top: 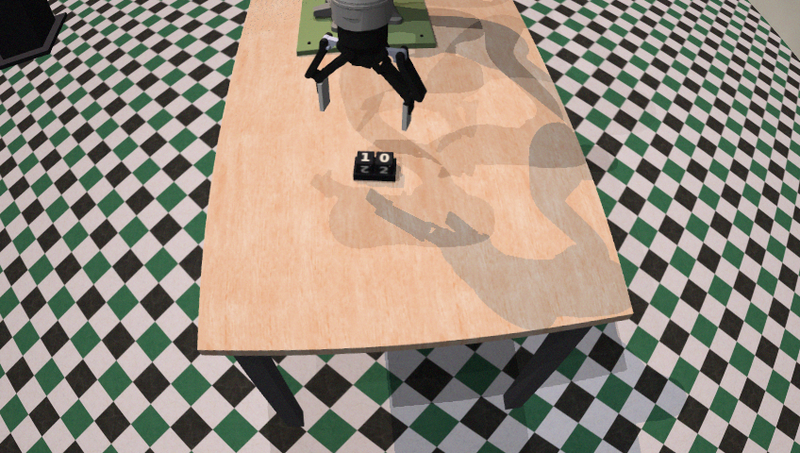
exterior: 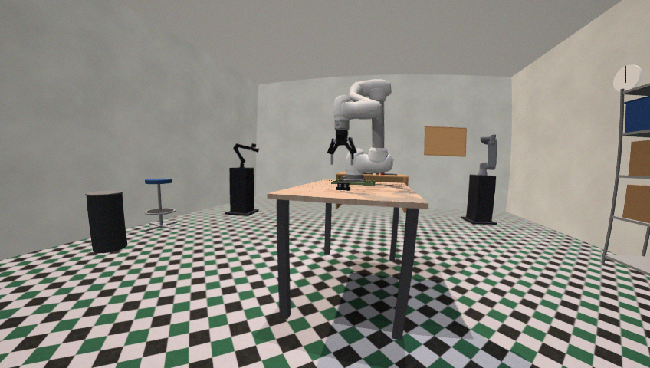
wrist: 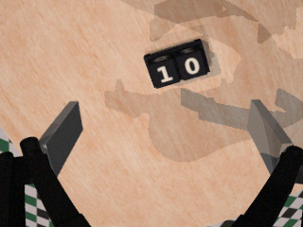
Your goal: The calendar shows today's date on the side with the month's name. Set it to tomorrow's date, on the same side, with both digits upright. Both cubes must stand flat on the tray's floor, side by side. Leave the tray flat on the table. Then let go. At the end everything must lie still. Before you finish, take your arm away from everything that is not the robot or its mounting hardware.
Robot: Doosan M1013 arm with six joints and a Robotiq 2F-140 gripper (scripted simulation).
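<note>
Now: hand 1 cm short of the black cube, 3 cm to the right of it and 14 cm above it. From my hand the other things lie so: black tray: 2 cm to the left, 15 cm below.
</note>
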